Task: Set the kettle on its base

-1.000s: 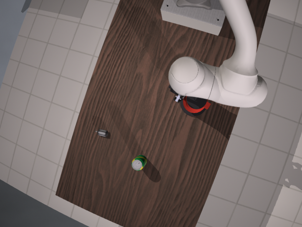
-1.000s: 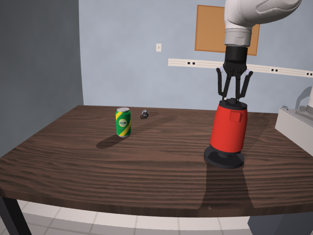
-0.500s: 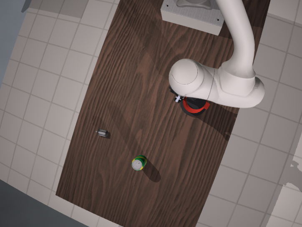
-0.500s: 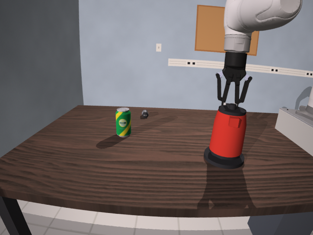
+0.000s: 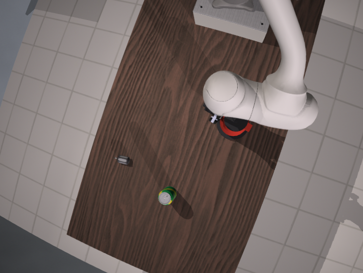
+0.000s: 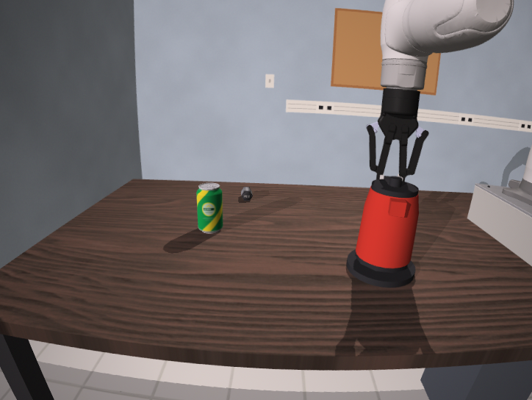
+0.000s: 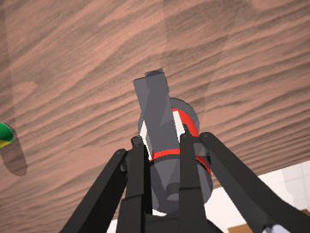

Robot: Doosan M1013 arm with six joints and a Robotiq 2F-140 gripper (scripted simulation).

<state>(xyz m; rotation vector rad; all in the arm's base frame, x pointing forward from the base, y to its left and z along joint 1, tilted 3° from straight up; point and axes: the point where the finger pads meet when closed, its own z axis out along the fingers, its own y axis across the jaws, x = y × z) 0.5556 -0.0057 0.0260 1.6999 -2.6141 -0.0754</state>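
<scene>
The red kettle is 10 mm ahead of my hand, 30 mm to the left of it and 50 mm below it. The rest, counted from my hand: round black base (30 mm ahead, 60 mm to the left, 150 mm below).
</scene>
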